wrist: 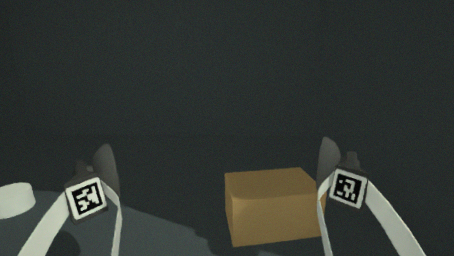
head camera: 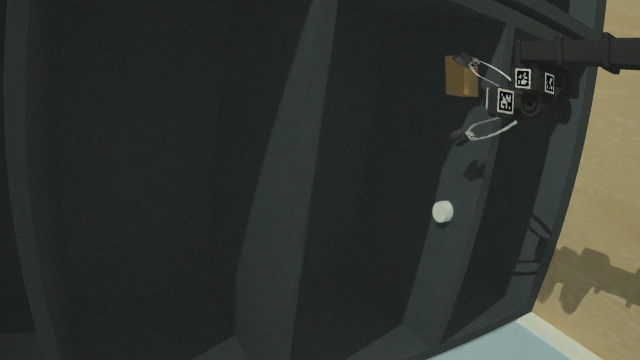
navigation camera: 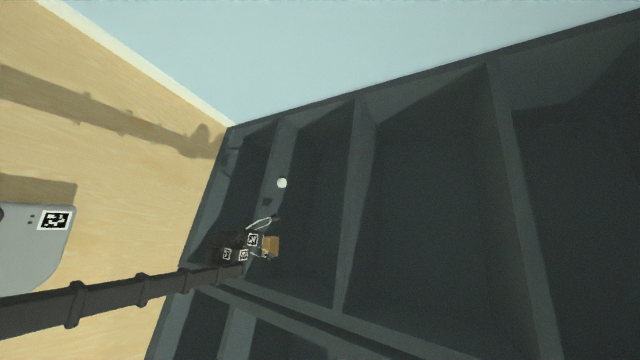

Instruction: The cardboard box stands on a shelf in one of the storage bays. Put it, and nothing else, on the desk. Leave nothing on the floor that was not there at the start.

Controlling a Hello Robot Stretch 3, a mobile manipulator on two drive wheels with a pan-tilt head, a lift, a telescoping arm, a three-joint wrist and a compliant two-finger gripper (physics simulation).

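Places are measured from the robot's base along level axes (x back, y right, z up), in metres.
Pixels of known places: gripper, fingertip midpoint: (head camera: pixel 454 97) (navigation camera: pixel 276 236).
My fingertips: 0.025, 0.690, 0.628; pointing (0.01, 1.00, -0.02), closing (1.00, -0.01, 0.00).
For each thing: its top centre in the pictures, then the offset to it from my fingertips, as dx, dy, dz. Level surfaces: height alone.
- brown cardboard box, middle of its top: (head camera: pixel 454 74) (navigation camera: pixel 274 247) +0.055, +0.043, -0.044
- dark shelf, its level: dz -0.094
- white round object, middle of its top: (head camera: pixel 439 212) (navigation camera: pixel 283 182) -0.268, +0.087, -0.070
The brown cardboard box (head camera: pixel 461 82) (navigation camera: pixel 271 246) (wrist: pixel 275 217) stands upright on a dark shelf (head camera: pixel 440 265) (navigation camera: pixel 284 147) (wrist: pixel 150 232) inside a storage bay. My gripper (head camera: pixel 460 98) (navigation camera: pixel 273 237) (wrist: pixel 218 159) is open, with its fingers spread wide inside the same bay. In the wrist view the box is right of the middle between the fingers, and the right finger and its strap cover the box's right edge. Whether that finger touches the box cannot be told. A wide gap separates the left finger from the box. The desk does not show in these views.
A white round object (head camera: pixel 442 211) (navigation camera: pixel 282 183) (wrist: pixel 16 200) sits on the same shelf, left of the left finger in the wrist view. The bay's upper shelf board (head camera: pixel 290 165) (navigation camera: pixel 352 165) and an upright partition (navigation camera: pixel 295 310) border the space. My arm (navigation camera: pixel 107 296) reaches in over the floor.
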